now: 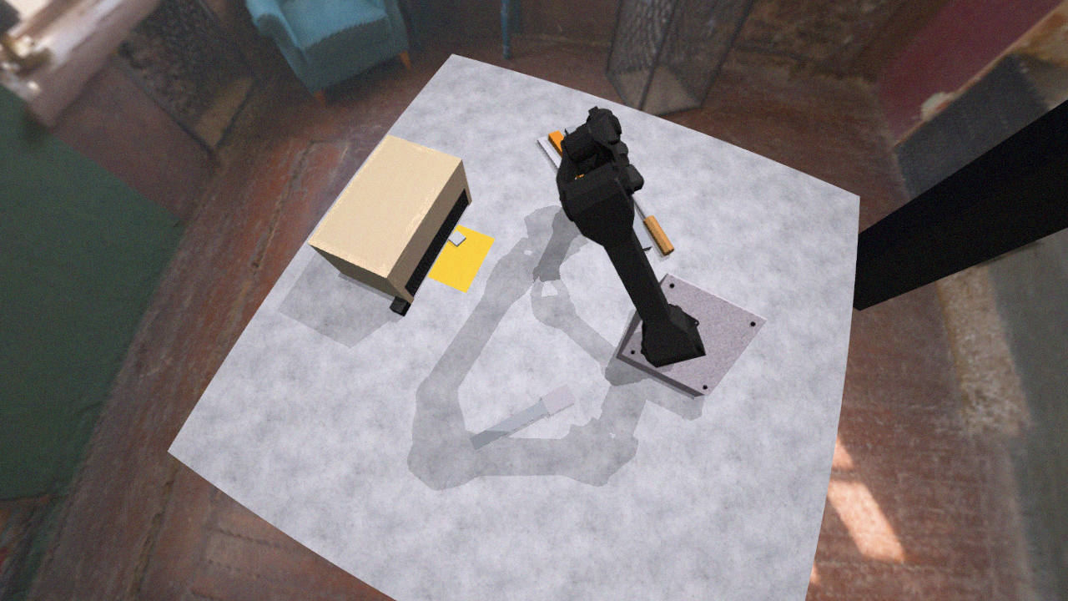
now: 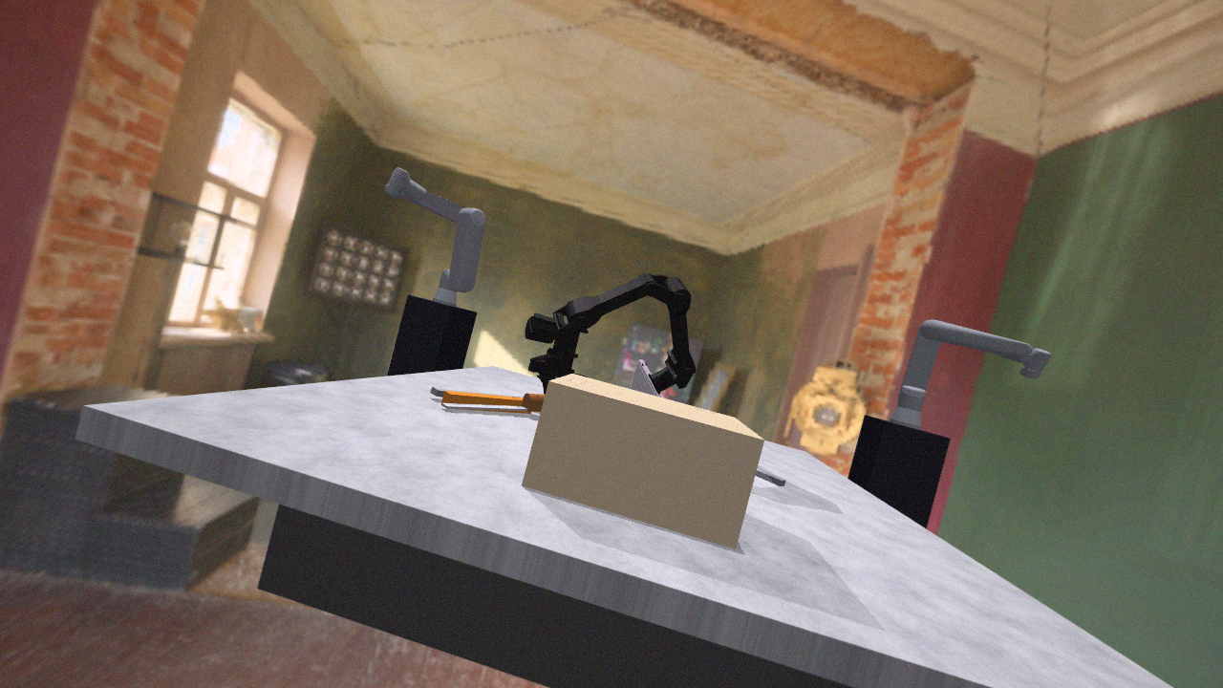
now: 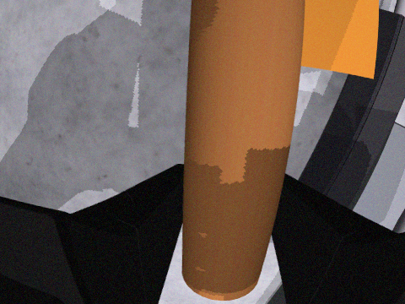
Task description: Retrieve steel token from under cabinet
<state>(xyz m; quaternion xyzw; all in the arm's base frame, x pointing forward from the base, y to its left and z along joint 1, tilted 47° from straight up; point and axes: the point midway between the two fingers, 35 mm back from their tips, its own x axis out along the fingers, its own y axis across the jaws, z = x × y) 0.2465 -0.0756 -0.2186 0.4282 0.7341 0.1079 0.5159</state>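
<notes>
The black-handled tool is 20 mm ahead of my gripper tip, 90 mm to the right of it and 10 mm below it. Round my gripper tip: flat grey token: 250 mm ahead, 230 mm to the left, 20 mm below; grey bar: 80 mm behind, 30 mm to the right, 20 mm below; orange bar: 120 mm ahead, 100 mm to the right, 10 mm below.
</notes>
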